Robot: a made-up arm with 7 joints.
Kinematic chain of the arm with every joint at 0, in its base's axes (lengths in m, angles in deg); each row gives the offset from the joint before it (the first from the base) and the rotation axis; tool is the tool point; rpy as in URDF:
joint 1: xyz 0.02 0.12 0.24 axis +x
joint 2: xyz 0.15 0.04 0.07 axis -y
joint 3: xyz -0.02 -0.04 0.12 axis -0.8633 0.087 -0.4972
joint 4: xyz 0.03 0.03 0 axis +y
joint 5: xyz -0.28 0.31 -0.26 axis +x
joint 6: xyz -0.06 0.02 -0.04 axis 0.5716 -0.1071 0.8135
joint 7: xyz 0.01 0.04 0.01 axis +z
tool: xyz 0.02 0.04 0.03 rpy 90 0 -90
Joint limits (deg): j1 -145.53..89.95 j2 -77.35..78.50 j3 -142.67..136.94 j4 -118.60..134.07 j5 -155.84..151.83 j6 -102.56..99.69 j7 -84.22..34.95
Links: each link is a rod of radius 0.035 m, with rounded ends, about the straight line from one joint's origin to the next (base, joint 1, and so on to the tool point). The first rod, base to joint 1, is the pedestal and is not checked.
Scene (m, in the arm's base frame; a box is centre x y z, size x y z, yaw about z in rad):
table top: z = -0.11
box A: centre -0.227 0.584 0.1 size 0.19 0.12 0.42 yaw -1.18
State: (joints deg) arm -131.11 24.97 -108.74 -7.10 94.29 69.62 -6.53
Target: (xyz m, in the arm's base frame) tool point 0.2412 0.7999 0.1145
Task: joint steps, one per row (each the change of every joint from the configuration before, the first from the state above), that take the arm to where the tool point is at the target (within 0.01 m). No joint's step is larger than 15 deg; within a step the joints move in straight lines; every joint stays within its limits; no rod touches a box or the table.
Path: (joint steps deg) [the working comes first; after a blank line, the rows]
Joints at the target: -92.29 -50.52 -136.40 -62.01 96.08 77.04 -5.63
Straight joint move there: touches box A.

1: 14.18 -6.69 -5.65 4.40 -4.25 -1.66 2.49
2: 14.18 -6.68 -5.66 4.41 -4.25 -1.67 2.49
3: 14.19 -6.69 -5.65 4.40 -4.25 -1.66 2.49
4: 14.18 -6.68 -5.66 4.40 -4.26 -1.67 2.49
5: 14.18 -6.69 -5.65 4.41 -4.25 -1.66 2.48
6: 14.18 -6.68 -5.66 4.40 -4.25 -1.67 2.49
7: -7.71 -5.90 1.05 -13.55 4.55 2.90 -2.34
8: -7.71 -5.90 1.04 -13.56 4.55 2.90 -2.34
9: -7.71 -5.89 1.05 -13.56 4.55 2.90 -2.34
10: -7.71 -5.90 1.04 -13.55 4.55 2.91 -2.33
11: -7.72 -5.90 1.05 -13.56 4.55 2.90 -2.34
12: -7.71 -5.89 1.04 -13.55 4.55 2.90 -2.34

